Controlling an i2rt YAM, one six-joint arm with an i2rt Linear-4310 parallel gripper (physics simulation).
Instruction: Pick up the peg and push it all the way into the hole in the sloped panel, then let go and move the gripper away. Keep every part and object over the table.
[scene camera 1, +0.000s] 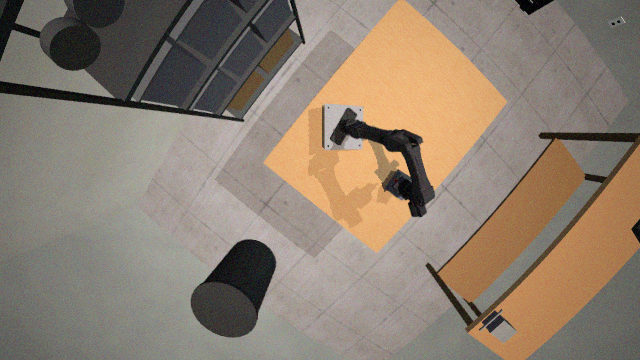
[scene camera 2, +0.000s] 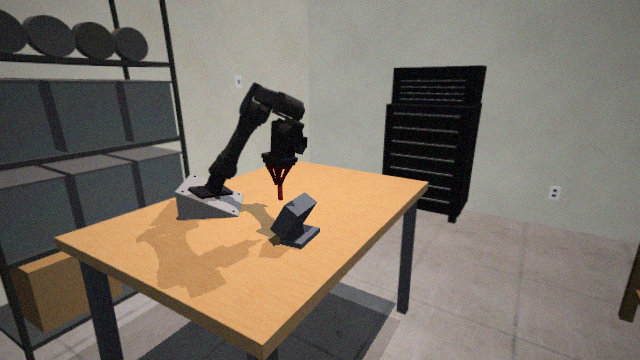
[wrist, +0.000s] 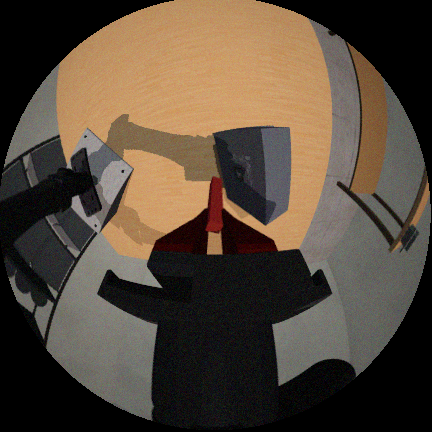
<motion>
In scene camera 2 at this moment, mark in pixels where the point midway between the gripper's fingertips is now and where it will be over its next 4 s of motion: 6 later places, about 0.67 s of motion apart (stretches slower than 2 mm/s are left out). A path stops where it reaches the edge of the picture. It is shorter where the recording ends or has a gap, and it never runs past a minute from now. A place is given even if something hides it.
My gripper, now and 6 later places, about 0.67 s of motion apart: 278, 185; 279, 185; 277, 186; 276, 186; 277, 187; 272, 173; 270, 175
</motion>
